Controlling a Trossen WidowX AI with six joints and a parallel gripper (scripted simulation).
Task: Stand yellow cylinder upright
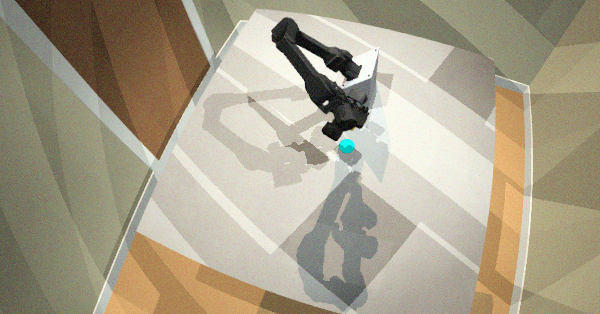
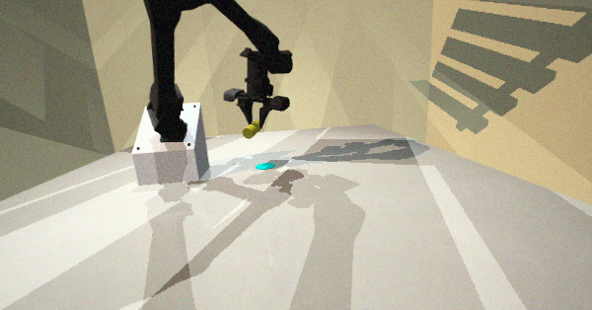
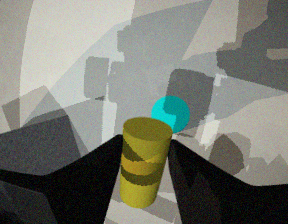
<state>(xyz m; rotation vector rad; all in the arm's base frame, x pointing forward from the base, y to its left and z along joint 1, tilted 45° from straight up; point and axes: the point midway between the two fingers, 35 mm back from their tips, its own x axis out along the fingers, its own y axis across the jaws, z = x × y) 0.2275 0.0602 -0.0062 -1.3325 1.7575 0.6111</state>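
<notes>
Right now my gripper tip is 20 mm short of the cyan circle, 10 mm to the left of it and 130 mm above it. The rest, counted from my gripper tip: yellow tall cylinder 10 mm behind, 20 mm to the right.
</notes>
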